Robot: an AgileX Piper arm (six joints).
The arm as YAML. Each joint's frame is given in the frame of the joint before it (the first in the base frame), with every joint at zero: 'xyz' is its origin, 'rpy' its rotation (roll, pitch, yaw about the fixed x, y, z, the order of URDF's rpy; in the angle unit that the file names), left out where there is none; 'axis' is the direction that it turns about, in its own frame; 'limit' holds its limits. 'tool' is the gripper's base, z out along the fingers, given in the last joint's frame.
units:
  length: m
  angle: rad
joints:
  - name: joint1
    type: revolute
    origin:
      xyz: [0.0, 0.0, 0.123]
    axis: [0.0, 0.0, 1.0]
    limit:
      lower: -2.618
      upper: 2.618
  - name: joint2
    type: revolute
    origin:
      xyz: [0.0, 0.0, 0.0]
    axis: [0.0, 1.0, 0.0]
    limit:
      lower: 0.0
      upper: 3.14
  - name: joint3
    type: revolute
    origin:
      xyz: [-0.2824, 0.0, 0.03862]
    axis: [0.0, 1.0, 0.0]
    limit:
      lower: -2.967
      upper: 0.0
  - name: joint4
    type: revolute
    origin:
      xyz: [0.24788, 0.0, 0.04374]
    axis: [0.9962, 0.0, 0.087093]
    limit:
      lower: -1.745
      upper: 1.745
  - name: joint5
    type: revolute
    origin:
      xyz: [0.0, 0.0, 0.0]
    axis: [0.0, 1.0, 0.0]
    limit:
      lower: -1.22
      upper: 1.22
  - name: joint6
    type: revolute
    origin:
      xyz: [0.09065, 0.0, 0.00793]
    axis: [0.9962, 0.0, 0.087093]
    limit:
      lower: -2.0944
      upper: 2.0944
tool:
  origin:
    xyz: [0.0, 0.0, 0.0]
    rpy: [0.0, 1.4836, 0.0]
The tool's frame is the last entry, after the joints.
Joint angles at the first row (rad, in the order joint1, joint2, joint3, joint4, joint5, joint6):
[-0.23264, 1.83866, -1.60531, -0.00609, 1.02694, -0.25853]
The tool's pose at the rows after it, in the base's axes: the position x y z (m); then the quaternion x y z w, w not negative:
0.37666, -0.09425, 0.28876, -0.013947, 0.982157, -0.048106, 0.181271
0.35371, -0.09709, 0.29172, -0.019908, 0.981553, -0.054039, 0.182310
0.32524, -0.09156, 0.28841, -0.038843, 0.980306, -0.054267, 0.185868
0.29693, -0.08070, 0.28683, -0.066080, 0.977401, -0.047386, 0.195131
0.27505, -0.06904, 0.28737, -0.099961, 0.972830, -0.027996, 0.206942
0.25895, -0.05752, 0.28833, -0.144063, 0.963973, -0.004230, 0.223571
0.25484, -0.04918, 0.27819, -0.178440, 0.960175, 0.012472, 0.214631
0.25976, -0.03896, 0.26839, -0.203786, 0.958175, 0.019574, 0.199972
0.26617, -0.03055, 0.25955, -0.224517, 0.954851, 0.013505, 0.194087
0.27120, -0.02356, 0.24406, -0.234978, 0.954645, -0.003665, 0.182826
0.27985, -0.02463, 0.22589, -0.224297, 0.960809, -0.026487, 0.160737
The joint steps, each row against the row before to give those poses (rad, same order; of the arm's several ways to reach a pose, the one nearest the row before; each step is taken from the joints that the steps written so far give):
[-0.01255, -0.03219, 0.03401, 0.00609, 0.01855, -0.01506]
[-0.02270, -0.08017, 0.09872, 0.00001, -0.02384, -0.03487]
[-0.00994, -0.10276, 0.14473, 0.01533, -0.04881, -0.05471]
[0.00002, -0.10772, 0.13265, 0.03692, -0.03709, -0.07209]
[-0.00001, -0.08621, 0.09018, 0.07224, -0.00810, -0.10157]
[-0.00002, -0.06705, 0.06489, 0.09283, 0.00092, -0.13228]
[0.01610, -0.00488, 0.04254, 0.03845, 0.00022, -0.07554]
[0.04454, 0.02649, 0.01091, -0.00561, -0.00799, -0.00939]
[0.04373, 0.02678, 0.00867, -0.02329, -0.03512, 0.00487]
[0.04569, 0.03189, 0.02929, -0.05844, -0.06210, 0.04531]
[0.02222, 0.05911, 0.00986, -0.08980, -0.04993, 0.09225]

